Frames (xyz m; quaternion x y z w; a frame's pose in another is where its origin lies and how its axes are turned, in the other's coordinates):
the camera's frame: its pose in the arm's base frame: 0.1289 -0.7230 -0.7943 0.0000 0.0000 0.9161 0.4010
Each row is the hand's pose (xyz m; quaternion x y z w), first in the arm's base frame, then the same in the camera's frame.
Working: the arm's base frame: its pose in the camera's frame: 0.6186 -0.3958 0.7943 0.0000 0.0000 -0.9161 0.4010

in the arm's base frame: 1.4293 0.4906 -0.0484 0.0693 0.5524 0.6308 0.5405
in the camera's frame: 0.0094 -1.7787 0.7459 0.5338 0.1580 -0.2422 0.7946
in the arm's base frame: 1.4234 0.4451 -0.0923 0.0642 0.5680 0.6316 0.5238
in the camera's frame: -0.0200 -1.7435 0.7020 0.5461 0.1689 -0.2266 0.7886
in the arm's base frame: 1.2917 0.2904 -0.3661 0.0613 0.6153 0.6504 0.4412
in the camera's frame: -0.0443 -1.5418 0.4282 0.5882 0.1906 -0.1434 0.7727
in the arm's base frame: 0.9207 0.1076 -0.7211 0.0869 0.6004 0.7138 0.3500
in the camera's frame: 0.0731 -1.1452 0.0732 0.5848 0.1611 -0.0344 0.7942
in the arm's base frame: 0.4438 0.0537 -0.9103 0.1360 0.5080 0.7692 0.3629
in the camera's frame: 0.3570 -0.7583 -0.1160 0.5199 0.0791 -0.0240 0.8502
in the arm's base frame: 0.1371 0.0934 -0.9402 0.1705 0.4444 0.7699 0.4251
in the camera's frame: 0.5942 -0.5599 -0.1459 0.4755 0.0220 -0.0807 0.8757
